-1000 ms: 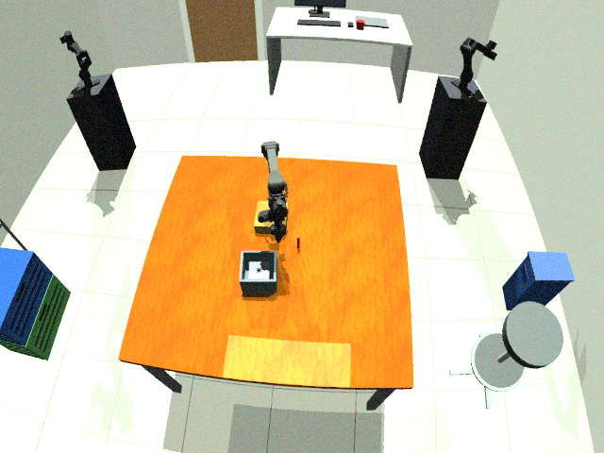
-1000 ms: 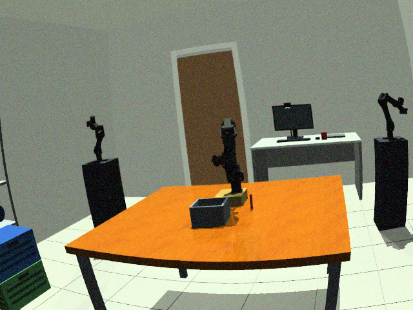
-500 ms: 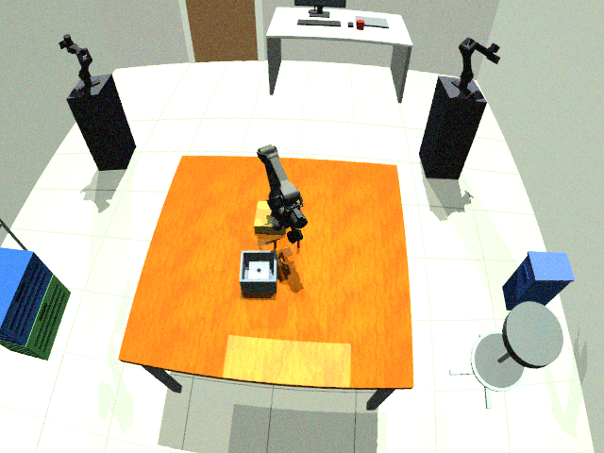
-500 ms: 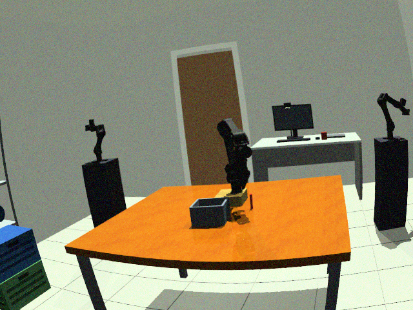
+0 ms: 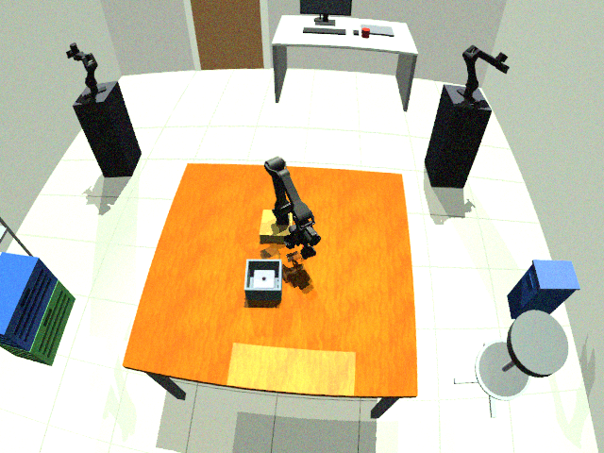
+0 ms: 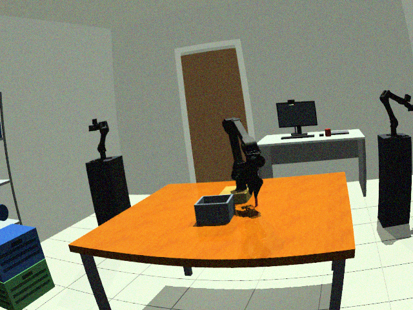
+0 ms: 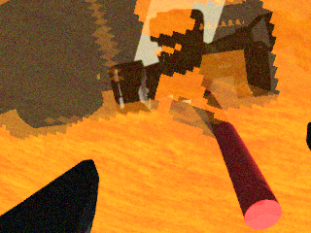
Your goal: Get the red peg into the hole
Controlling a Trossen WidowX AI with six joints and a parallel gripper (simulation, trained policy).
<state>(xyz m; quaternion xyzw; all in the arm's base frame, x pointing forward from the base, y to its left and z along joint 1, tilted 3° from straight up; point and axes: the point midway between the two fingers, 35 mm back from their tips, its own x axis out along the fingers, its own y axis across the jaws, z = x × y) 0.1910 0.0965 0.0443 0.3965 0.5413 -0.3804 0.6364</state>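
Now: gripper tip 20 mm past the red peg, 20 mm above it and 10 mm to the right of it. Also, from my gripper tip: plate: 160 mm to the right, 150 mm ahead, 10 mm below; then grey box: 160 mm to the right, 150 mm ahead, 30 mm below.
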